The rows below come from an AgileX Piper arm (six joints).
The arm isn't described. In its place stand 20 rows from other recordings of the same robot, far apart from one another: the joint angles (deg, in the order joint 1, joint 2, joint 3, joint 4, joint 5, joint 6), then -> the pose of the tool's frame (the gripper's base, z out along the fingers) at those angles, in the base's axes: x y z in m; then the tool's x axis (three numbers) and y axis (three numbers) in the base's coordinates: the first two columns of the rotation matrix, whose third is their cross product.
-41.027, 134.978, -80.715, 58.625, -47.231, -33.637 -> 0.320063, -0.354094, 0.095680, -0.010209, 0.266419, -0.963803, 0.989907, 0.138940, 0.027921
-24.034, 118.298, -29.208, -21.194, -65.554, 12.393 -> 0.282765, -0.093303, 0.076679, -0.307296, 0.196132, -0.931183, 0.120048, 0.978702, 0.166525
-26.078, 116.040, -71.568, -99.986, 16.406, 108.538 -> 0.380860, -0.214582, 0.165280, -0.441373, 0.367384, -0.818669, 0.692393, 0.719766, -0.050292
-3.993, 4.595, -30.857, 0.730, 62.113, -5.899 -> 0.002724, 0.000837, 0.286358, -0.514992, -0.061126, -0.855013, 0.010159, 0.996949, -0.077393
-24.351, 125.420, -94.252, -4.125, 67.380, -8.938 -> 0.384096, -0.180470, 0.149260, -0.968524, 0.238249, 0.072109, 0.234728, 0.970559, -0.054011
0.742, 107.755, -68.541, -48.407, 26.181, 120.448 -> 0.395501, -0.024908, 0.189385, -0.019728, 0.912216, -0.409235, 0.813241, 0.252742, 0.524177
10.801, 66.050, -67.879, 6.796, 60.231, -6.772 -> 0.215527, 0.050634, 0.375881, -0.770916, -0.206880, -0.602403, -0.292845, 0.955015, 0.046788
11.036, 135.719, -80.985, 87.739, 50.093, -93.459 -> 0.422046, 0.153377, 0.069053, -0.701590, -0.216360, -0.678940, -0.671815, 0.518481, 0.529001
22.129, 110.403, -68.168, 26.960, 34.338, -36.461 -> 0.342975, 0.164592, 0.158092, -0.731290, -0.544167, -0.411214, -0.641835, 0.753023, 0.144931
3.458, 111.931, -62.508, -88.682, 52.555, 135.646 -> 0.377782, -0.049533, 0.170803, -0.103859, 0.445252, -0.889362, 0.877323, 0.462246, 0.128967
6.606, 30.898, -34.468, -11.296, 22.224, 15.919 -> 0.110553, 0.006016, 0.339415, -0.231041, 0.068468, -0.970532, -0.021276, 0.996927, 0.075395
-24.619, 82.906, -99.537, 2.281, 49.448, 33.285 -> 0.281968, -0.126181, 0.478445, -0.124689, 0.684132, -0.718621, 0.563844, 0.644816, 0.516036
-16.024, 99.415, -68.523, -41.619, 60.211, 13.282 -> 0.306882, -0.142710, 0.232690, -0.987334, 0.128133, -0.093557, 0.158643, 0.790303, -0.591822
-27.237, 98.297, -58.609, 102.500, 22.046, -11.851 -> 0.345312, -0.140243, 0.230305, 0.155008, 0.966270, 0.205659, 0.436127, -0.253723, 0.863376
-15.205, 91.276, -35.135, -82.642, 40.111, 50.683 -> 0.232888, -0.123551, 0.164089, -0.970419, -0.131605, -0.202402, 0.061667, 0.675431, -0.734840
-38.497, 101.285, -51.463, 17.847, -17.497, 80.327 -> 0.281534, -0.234632, 0.188500, 0.725235, 0.684884, 0.070478, 0.277844, -0.384790, 0.880193
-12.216, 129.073, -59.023, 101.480, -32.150, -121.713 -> 0.339295, -0.122012, 0.025894, -0.989046, -0.058899, -0.135350, 0.028617, 0.823038, -0.567265
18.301, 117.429, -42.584, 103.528, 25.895, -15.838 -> 0.280587, 0.133499, 0.054390, -0.477748, 0.795494, 0.372756, 0.841589, 0.292738, 0.453908
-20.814, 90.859, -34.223, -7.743, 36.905, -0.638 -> 0.201534, -0.084488, 0.131155, -0.970136, 0.241739, -0.019942, 0.242558, 0.966507, -0.083841
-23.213, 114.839, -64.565, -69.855, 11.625, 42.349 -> 0.364484, -0.175047, 0.132586, -0.848516, -0.123134, -0.514643, 0.127577, 0.896261, -0.424783
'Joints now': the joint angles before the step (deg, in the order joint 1, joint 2, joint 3, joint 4, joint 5, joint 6). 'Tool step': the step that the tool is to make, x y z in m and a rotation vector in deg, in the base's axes. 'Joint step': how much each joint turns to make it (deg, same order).
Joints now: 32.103, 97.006, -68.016, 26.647, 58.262, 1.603
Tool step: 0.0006, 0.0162, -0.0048, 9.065, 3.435, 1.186
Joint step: -0.012, 2.238, -0.010, 12.211, -0.704, -7.713
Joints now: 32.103, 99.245, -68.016, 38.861, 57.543, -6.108
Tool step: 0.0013, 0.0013, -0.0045, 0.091, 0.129, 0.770
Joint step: -0.002, 0.815, 0.015, 0.467, -0.121, -1.270
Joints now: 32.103, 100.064, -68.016, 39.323, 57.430, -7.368
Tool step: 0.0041, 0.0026, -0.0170, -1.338, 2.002, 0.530
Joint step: -0.004, 2.877, -0.001, 0.090, -0.086, -0.754
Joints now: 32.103, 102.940, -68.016, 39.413, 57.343, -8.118
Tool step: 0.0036, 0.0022, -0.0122, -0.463, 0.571, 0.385
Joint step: -0.003, 2.055, 0.016, 0.425, -0.850, -1.284
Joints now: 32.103, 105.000, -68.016, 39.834, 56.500, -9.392
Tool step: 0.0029, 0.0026, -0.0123, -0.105, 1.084, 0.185
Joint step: -0.003, 2.128, 0.000, 1.022, -0.605, -1.287
